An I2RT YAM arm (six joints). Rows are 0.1 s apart.
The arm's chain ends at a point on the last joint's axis. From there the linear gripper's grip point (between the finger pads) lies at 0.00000 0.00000 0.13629 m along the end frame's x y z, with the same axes.
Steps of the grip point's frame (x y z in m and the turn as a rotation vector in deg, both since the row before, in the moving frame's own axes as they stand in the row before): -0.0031, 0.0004, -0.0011, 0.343, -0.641, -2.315; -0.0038, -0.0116, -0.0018, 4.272, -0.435, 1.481; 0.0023, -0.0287, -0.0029, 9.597, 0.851, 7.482; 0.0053, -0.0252, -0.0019, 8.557, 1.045, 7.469; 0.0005, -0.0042, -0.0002, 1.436, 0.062, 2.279
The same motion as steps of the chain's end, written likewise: -0.0016, 0.0012, -0.0011, 0.343, -0.641, -2.315; -0.0029, -0.0014, -0.0014, 4.272, -0.435, 1.481; -0.0012, -0.0062, -0.0010, 9.597, 0.851, 7.482; 0.0015, -0.0051, -0.0004, 8.557, 1.045, 7.469; 0.0003, -0.0008, -0.0002, 1.436, 0.062, 2.279
